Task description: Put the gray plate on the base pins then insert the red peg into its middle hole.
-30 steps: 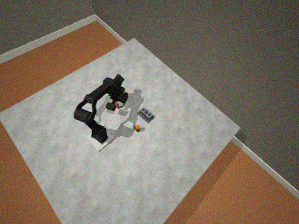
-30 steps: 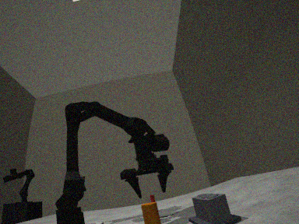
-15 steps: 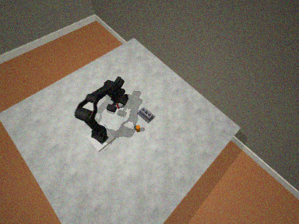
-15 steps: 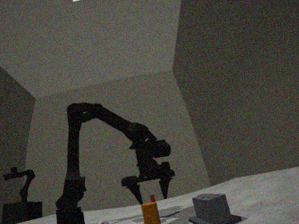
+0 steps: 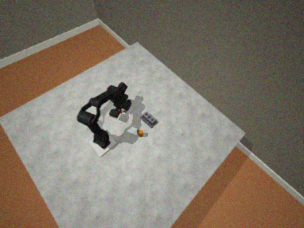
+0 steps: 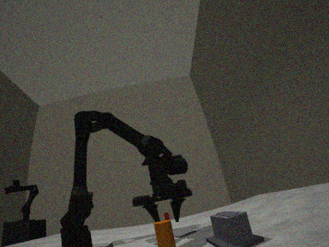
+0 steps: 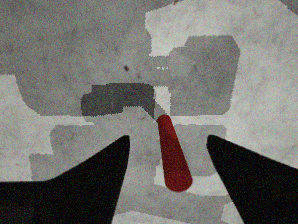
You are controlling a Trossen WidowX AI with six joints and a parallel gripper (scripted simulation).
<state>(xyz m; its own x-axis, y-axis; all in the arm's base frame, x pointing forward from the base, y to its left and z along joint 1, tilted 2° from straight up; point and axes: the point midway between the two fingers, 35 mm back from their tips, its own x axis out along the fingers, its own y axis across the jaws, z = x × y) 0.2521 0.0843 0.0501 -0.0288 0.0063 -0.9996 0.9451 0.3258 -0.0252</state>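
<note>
My gripper tip is 90 mm short of the gray plate and 210 mm to the left of it. Round my gripper tip: red peg: right at my gripper tip; small orange block: 40 mm behind, 240 mm to the right; dark flat base: 90 mm ahead, 210 mm to the right, 30 mm below.
</note>
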